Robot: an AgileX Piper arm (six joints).
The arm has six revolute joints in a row. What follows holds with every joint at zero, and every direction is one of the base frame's. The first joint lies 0.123 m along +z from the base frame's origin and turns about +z. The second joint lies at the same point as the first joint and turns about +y. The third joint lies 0.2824 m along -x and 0.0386 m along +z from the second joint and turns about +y. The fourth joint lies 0.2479 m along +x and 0.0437 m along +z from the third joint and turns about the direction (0.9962, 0, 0.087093). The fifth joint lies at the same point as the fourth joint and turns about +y. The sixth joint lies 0.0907 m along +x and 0.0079 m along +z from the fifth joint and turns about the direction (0.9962, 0, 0.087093). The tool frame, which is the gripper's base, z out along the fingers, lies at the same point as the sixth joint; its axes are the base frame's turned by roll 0, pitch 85.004 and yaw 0 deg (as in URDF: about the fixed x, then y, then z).
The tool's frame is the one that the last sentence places.
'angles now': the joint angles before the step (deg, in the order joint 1, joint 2, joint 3, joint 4, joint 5, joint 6). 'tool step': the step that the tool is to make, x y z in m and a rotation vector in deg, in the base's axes. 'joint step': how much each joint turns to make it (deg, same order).
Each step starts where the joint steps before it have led.
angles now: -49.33 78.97 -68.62 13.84 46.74 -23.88
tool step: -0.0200 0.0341 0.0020 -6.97 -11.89 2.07
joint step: -0.03 -10.64 12.01 13.02 -12.67 -11.42
